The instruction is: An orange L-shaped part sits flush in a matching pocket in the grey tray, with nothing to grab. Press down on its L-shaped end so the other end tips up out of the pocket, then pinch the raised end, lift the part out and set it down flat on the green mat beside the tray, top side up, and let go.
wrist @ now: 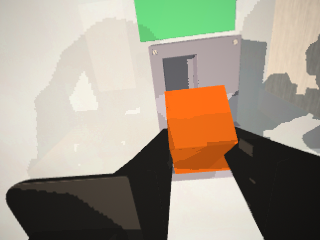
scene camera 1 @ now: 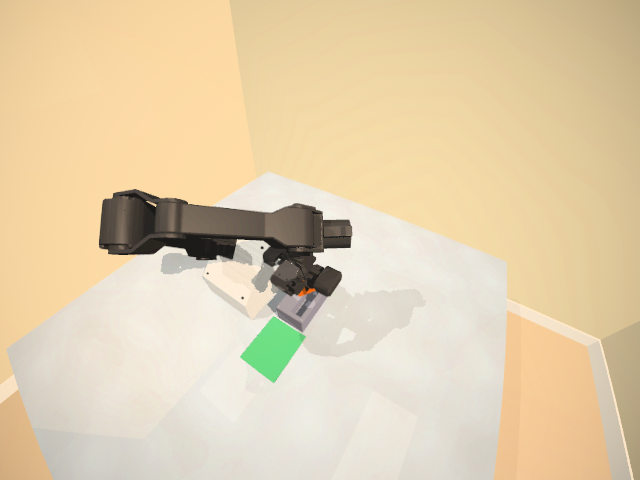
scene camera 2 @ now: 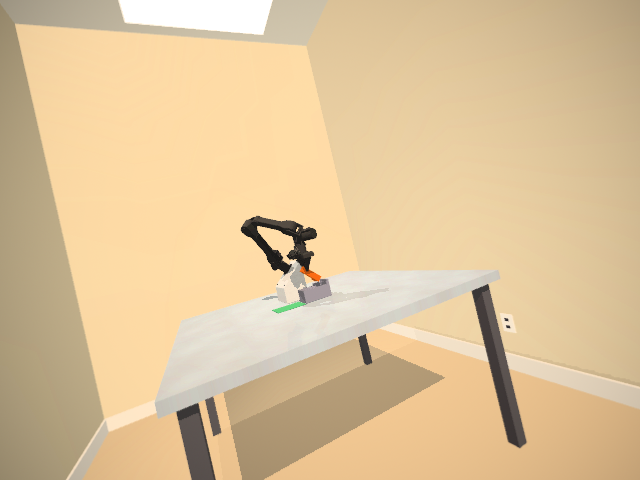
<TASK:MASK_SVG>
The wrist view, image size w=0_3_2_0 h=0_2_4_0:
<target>my gripper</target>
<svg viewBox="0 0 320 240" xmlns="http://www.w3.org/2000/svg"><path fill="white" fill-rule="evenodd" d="M168 128L160 131L136 156L114 173L44 179L31 178L10 187L6 193L6 203L28 235L28 240L167 240L173 170ZM234 126L238 143L224 154L224 157L263 239L320 240L320 156L286 146Z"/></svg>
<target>orange l-shaped part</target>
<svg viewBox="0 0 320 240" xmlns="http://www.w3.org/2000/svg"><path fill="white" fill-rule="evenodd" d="M224 85L165 91L169 149L176 174L230 170L224 154L238 143Z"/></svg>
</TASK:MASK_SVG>
